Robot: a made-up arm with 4 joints.
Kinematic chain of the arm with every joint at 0, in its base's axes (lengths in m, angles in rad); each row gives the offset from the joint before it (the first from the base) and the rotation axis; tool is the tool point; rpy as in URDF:
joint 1: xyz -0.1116 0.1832 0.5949 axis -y
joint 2: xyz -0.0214 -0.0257 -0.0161 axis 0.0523 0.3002 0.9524
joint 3: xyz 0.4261 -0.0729 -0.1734 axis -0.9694 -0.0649 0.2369
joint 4: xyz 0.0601 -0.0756 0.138 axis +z
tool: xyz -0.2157 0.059 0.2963 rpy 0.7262 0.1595 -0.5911
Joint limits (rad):
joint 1: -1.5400..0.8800
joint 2: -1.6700..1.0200
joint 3: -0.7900..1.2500
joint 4: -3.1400..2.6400
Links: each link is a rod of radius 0.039 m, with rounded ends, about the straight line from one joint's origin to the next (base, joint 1, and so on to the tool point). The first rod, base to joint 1, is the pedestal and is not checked.
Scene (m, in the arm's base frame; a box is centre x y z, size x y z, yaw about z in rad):
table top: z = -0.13
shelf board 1: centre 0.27 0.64 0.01 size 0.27 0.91 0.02 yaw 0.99
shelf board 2: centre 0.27 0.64 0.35 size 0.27 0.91 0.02 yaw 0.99
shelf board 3: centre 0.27 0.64 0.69 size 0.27 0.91 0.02 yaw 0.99
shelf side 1: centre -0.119 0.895 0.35 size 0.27 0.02 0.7 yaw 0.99
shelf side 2: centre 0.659 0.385 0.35 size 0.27 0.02 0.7 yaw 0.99
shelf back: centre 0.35 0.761 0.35 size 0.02 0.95 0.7 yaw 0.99
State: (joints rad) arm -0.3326 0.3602 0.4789 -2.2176
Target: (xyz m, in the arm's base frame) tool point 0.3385 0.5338 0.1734
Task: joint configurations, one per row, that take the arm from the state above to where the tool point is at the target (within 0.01 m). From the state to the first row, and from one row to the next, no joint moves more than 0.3 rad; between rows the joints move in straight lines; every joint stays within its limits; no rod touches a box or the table.
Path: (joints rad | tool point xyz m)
1: -0.3941 0.2754 0.4689 -1.9556 | 0.3926 0.5315 0.5096
2: -0.4556 0.1906 0.4589 -1.6935 | 0.3619 0.4961 0.4966
3: -0.5170 0.1059 0.4489 -1.4315 | 0.3295 0.4543 0.4932
4: -0.5785 0.0211 0.4389 -1.1695 | 0.2980 0.4066 0.4987
5: -0.6400 -0.0637 0.4289 -0.9075 | 0.2693 0.3533 0.5121
6: -0.7015 -0.1485 0.4189 -0.6454 | 0.2452 0.2951 0.5319
7: -0.9214 -0.0650 0.3110 -0.9015 | 0.2605 0.3122 0.4240
8: -1.1413 0.0185 0.2030 -1.1575 | 0.2488 0.3209 0.3023
9: -1.3612 0.1020 0.0951 -1.4136 | 0.1981 0.3200 0.1734
10: -1.2810 0.2014 0.1111 -1.6538 | 0.2250 0.3714 0.1559
11: -1.2009 0.3009 0.1270 -1.8941 | 0.2537 0.4189 0.1466
12: -1.1207 0.4004 0.1430 -2.1343 | 0.2831 0.4621 0.1461
13: -1.0405 0.4998 0.1590 -2.3746 | 0.3119 0.5004 0.1550
14: -0.9604 0.5993 0.1750 -2.6148 | 0.3385 0.5338 0.1734

